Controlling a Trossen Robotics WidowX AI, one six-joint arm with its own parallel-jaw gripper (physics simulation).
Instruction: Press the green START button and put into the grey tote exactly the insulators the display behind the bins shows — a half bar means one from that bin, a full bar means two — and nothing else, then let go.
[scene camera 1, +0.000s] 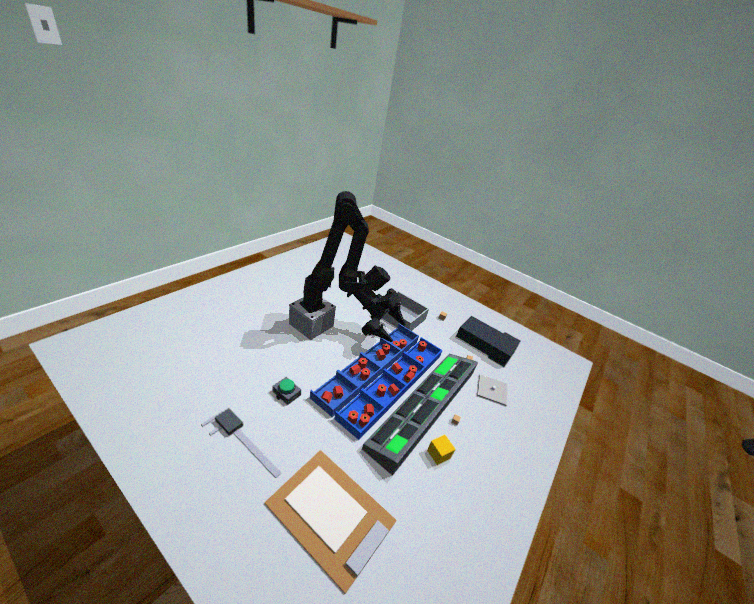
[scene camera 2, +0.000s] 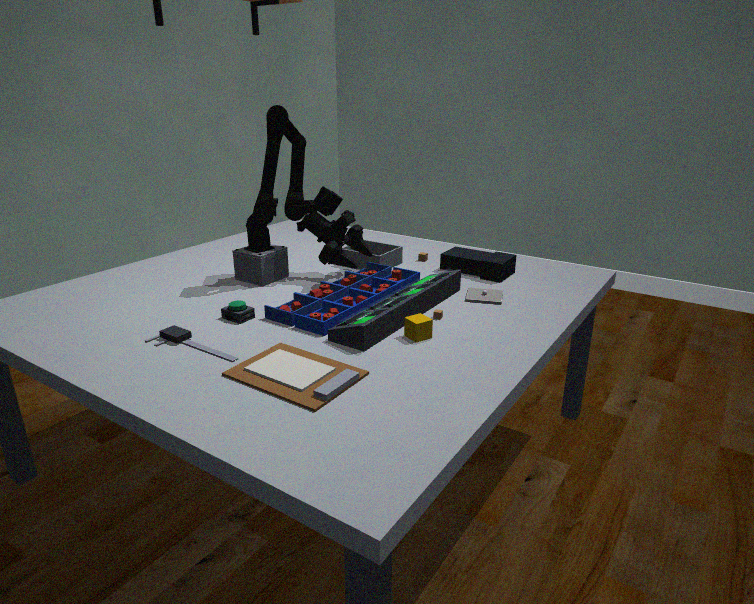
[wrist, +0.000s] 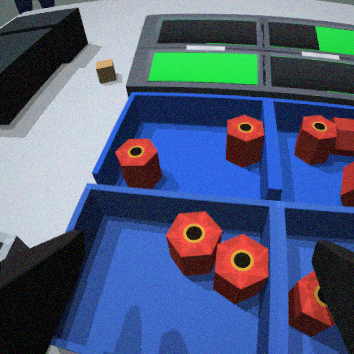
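My gripper is open and empty, above the tote-end bin of the row nearer the arm. Two red hexagonal insulators stand in that bin, between the fingers in the wrist view but below them. Two more stand apart in the bin beyond. The blue bins hold several others. The display shows a full green bar at the tote end and half bars farther along. The grey tote is partly hidden; its contents are unclear. The green button stands left.
A black box lies beyond the display. A small wooden cube is near the tote. A yellow cube, a caliper and a clipboard lie toward the front.
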